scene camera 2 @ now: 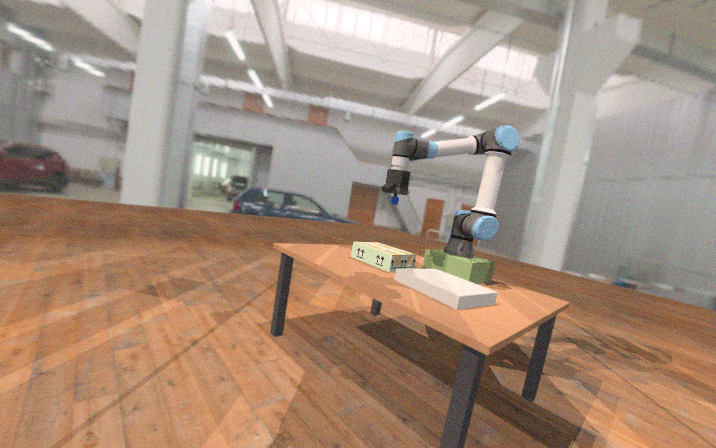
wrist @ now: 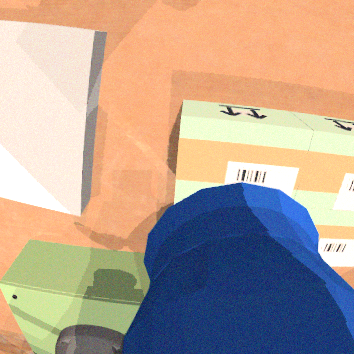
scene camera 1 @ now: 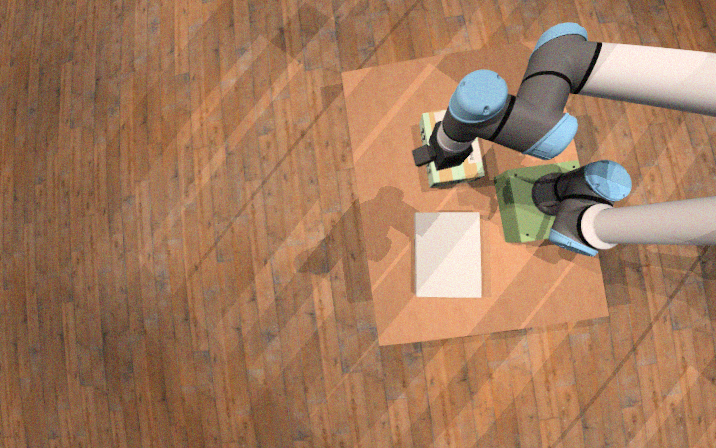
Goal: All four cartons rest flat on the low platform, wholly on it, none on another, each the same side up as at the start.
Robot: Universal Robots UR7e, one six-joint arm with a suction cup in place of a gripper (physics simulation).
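Places are measured from the arm's base along level axes (x back, y left, z down), in millimetres.
Where they show: hand at its tool point: [scene camera 2: 394, 204] [wrist: 232, 263]; arm's base at its link origin: [scene camera 2: 458, 254] [wrist: 100, 347] [scene camera 1: 552, 194].
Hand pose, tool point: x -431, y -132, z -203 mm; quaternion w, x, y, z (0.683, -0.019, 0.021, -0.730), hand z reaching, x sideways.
Note:
Each offset is from my tool point to the top centre of the thing. Level surfaces: height alone.
The four cartons @[dx +174, dy -50, dz +229 mm] [scene camera 1: 464, 171] @[dx +80, dy -52, dz +229 mm] [scene camera 2: 380, 255] [wrist: 215, 155] stand side by side in a tight block on the table. They are green and orange, with white barcode labels on top and double arrows on the sides. The arm hides part of the block in scene camera 1, and the cup covers part of it in the wrist view. The low white platform @[dx +46, dy +289, dz +263 mm] [scene camera 1: 448, 264] [scene camera 2: 443, 285] [wrist: 45, 100] lies apart from the block, with no carton on it. My blue suction cup [scene camera 2: 394, 200] [wrist: 232, 215] hangs well above the cartons and holds nothing. The cup is hidden in scene camera 1.
The green base [scene camera 1: 520, 211] [scene camera 2: 475, 268] [wrist: 75, 270] carrying the arm stands on the table close beside the cartons and platform. The brown tabletop @[dz +311 mm] [scene camera 1: 390, 316] [scene camera 2: 316, 256] [wrist: 225, 40] has open edges above the wooden floor.

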